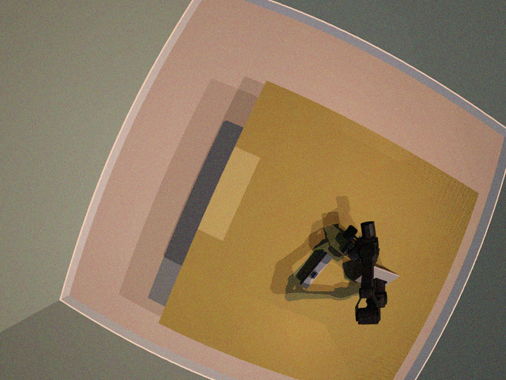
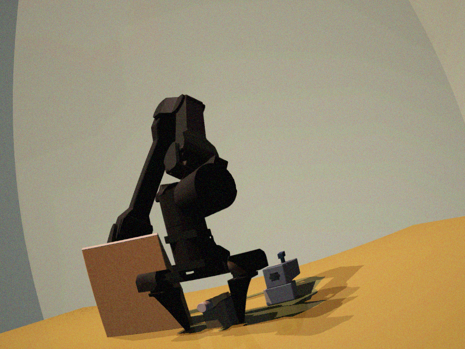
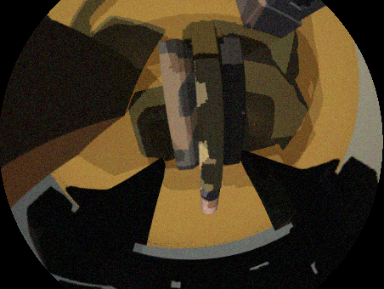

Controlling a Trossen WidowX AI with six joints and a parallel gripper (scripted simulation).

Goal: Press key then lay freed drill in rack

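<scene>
The drill is 40 mm to the left of my gripper tip, 40 mm above it and 10 mm ahead of it. The rest, counted from my gripper tip: rack (50 mm to the left, 10 mm ahead, 10 mm above); key (210 mm to the left, 140 mm ahead, 50 mm above); grey fixture block (190 mm to the left, 130 mm ahead, 30 mm above).
</scene>
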